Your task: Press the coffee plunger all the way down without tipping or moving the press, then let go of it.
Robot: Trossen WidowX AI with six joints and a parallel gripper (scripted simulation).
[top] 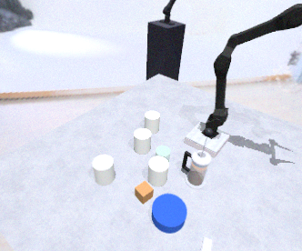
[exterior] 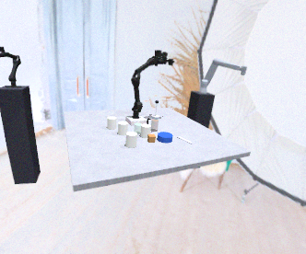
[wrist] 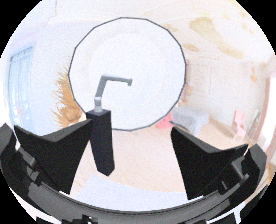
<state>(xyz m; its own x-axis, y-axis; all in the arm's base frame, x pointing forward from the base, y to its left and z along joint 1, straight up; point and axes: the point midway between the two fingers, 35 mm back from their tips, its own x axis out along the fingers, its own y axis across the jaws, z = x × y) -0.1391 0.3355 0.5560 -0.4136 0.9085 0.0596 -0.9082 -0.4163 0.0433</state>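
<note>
Right now the coffee press is 410 mm ahead of my gripper tip, 270 mm to the right of it and 470 mm below it. Also, from my gripper tip: blue round disc (600 mm ahead, 220 mm to the right, 580 mm below); then pale green disc (450 mm ahead, 410 mm to the right, 560 mm below); then small white stick (630 mm ahead, 50 mm to the right, 600 mm below).
</note>
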